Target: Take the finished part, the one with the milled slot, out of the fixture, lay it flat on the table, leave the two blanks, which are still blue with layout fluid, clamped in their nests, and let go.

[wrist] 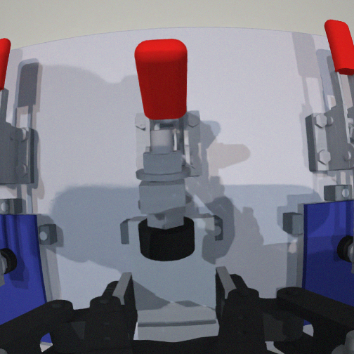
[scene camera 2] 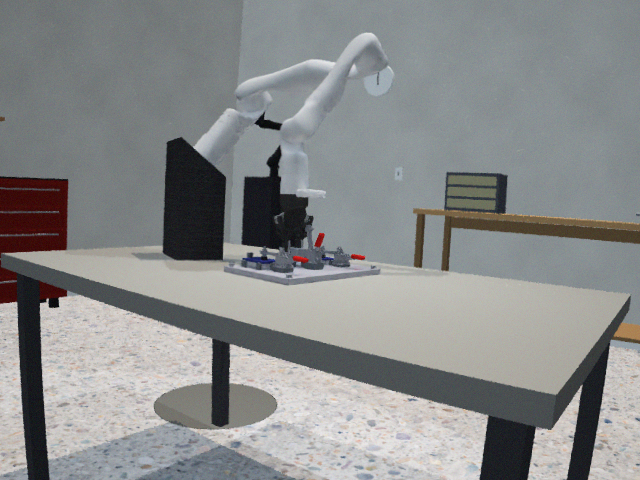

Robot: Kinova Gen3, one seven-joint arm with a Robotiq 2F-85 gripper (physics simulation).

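Where they show: gripper, fingertip midpoint: [scene camera 2: 292, 254]; arm's base, link origin: [scene camera 2: 199, 164].
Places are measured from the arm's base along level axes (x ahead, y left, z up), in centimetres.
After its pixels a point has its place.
Observation:
The finished part [wrist: 175, 280], a grey block, is between the fingers in the wrist view. My gripper [wrist: 174, 286] [scene camera 2: 294, 242] {x 38.3, y 4.4, z -23.9 cm} is shut on it, pointing down over the middle nest. The part seems slightly raised from its nest; a transverse step shows near its lower end, but the slot is not clear. The middle clamp's red handle [wrist: 162, 80] [scene camera 2: 320, 240] {x 48.1, y 4.4, z -19.4 cm} stands up, and its black pad [wrist: 166, 240] overlaps the part's far end in this view. Two blue blanks, left [wrist: 22, 280] and right [wrist: 327, 265], sit under clamp pads in the outer nests.
The pale fixture plate [scene camera 2: 289, 281] {x 54.9, y -12.7, z -27.6 cm} [wrist: 250, 75] lies on the table [scene camera 2: 387, 330] {x 93.3, y -29.3, z -28.4 cm}. The outer clamps' red handles [wrist: 340, 47] [scene camera 2: 357, 256] {x 52.1, y 14.8, z -23.5 cm} lie low. Small nest blocks [wrist: 293, 223] flank the blanks. A black pedestal [scene camera 2: 193, 206] {x 9.2, y -7.9, z -12.8 cm} stands behind the plate.

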